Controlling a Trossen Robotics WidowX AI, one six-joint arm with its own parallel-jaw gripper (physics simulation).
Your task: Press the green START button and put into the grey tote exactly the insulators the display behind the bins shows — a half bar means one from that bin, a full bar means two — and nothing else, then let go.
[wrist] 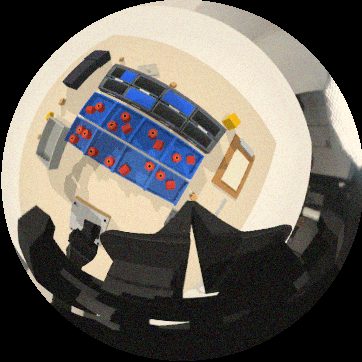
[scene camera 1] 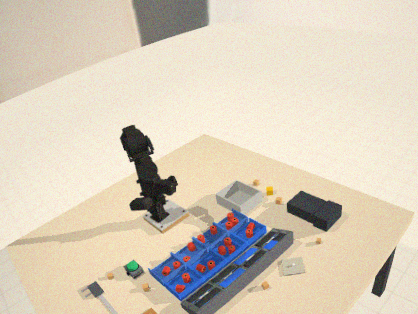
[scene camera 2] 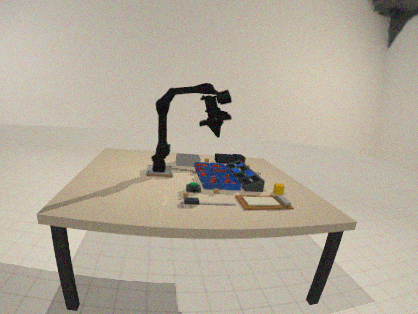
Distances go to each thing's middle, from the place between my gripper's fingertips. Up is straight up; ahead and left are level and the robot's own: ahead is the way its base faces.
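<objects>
The grey tote (scene camera 1: 239, 196) is 44 cm to the left of my hand, 22 cm below it and 6 cm behind it. Going by their middles, the tote is the nearest to my hand of the things named here. As for the dark box (scene camera 1: 323, 214), it sits far ahead of my hand, far to the left of it and a good way below it.
</objects>
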